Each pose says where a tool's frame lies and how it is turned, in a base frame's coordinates. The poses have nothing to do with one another.
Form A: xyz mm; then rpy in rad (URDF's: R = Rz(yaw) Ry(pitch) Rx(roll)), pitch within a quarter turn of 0, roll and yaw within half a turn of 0.
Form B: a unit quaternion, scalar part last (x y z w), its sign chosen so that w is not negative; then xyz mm. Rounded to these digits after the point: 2 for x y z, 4 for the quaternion.
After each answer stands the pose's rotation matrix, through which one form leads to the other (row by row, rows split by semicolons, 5 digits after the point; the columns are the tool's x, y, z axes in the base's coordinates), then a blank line. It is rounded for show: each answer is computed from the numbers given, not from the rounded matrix.
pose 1, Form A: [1.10 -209.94 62.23 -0.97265 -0.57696 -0.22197]
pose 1, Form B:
[-0.4732 -0.2003 -0.2260 0.8276 1.10 -209.94 62.23]
0.81756 0.56368 -0.11770; -0.18451 0.45006 0.87373; 0.54548 -0.69261 0.47196

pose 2, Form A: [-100.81 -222.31 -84.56 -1.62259 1.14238 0.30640]
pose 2, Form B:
[-0.6597 0.2748 0.4759 0.5126 -100.81 -222.31 -84.56]
0.39608 -0.85048 -0.34612; 0.12531 -0.32336 0.93794; -0.90962 -0.41487 -0.02151

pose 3, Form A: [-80.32 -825.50 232.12 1.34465 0.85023 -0.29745]
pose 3, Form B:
[0.6089 0.2350 -0.3596 0.6668 -80.32 -825.50 232.12]
0.63084 0.76586 -0.12453; -0.19338 -0.00025 -0.98112; -0.75143 0.64301 0.14795

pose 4, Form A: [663.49 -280.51 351.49 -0.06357 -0.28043 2.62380]
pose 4, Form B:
[0.1270 -0.0662 0.9556 0.2577 663.49 -280.51 351.49]
-0.83497 -0.50924 0.20856; 0.47563 -0.85846 -0.19191; 0.27677 -0.06105 0.95900

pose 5, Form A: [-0.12 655.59 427.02 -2.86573 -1.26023 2.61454]
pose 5, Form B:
[-0.1302 -0.7938 -0.0448 0.5924 -0.12 655.59 427.02]
-0.26413 0.25982 -0.92883; 0.15371 0.96206 0.22540; 0.95216 -0.08324 -0.29404

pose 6, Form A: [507.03 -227.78 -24.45 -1.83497 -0.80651 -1.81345]
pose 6, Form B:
[-0.6380 0.4282 -0.6323 0.0992 507.03 -227.78 -24.45]
-0.16628 -0.42090 0.89174; -0.67175 -0.61368 -0.41491; 0.72188 -0.66801 -0.18070

